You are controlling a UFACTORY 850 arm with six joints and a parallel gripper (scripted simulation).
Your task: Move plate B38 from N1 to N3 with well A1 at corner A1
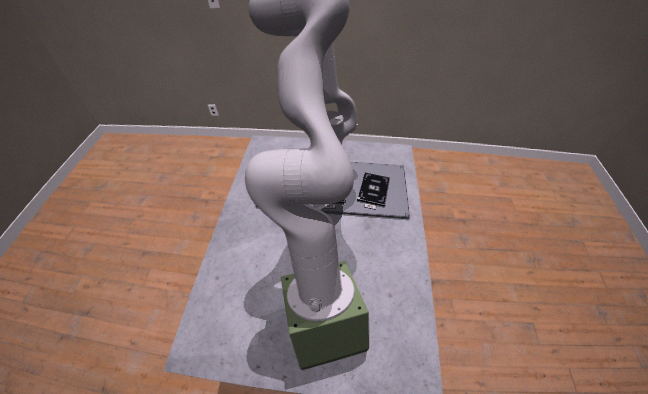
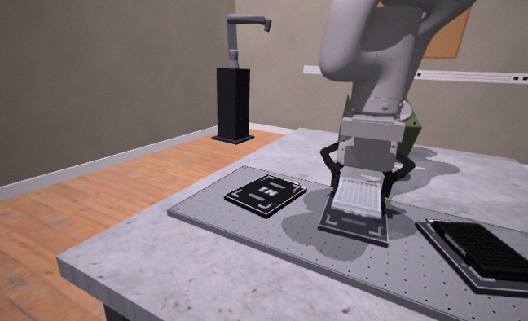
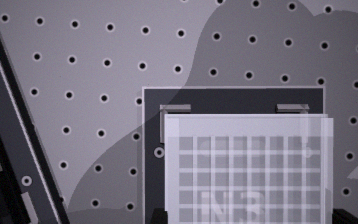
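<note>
Now: hand 6 cm above the nest N3. Also, from my hand: clear well plate: 1 cm below; black well plate: 1 cm ahead, 20 cm to the left, 4 cm below; nest N1: 3 cm ahead, 19 cm to the right, 6 cm below.
</note>
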